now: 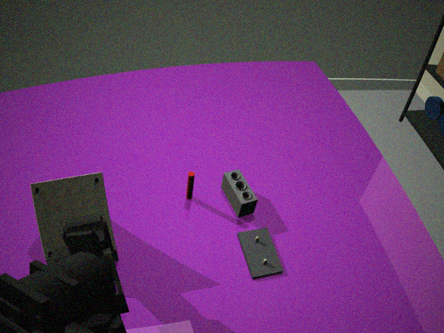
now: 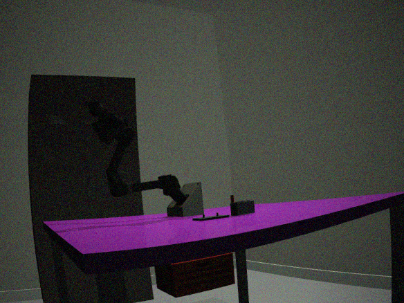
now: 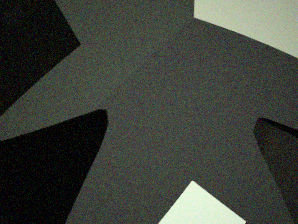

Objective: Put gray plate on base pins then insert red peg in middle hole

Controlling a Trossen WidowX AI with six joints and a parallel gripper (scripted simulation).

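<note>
The gray plate is 440 mm ahead of my gripper tip, 500 mm to the left of it and 510 mm below it. The rest, counted from my gripper tip: flat base (450 mm ahead, 350 mm to the left, 540 mm below); then red peg (330 mm ahead, 530 mm to the left, 510 mm below).
</note>
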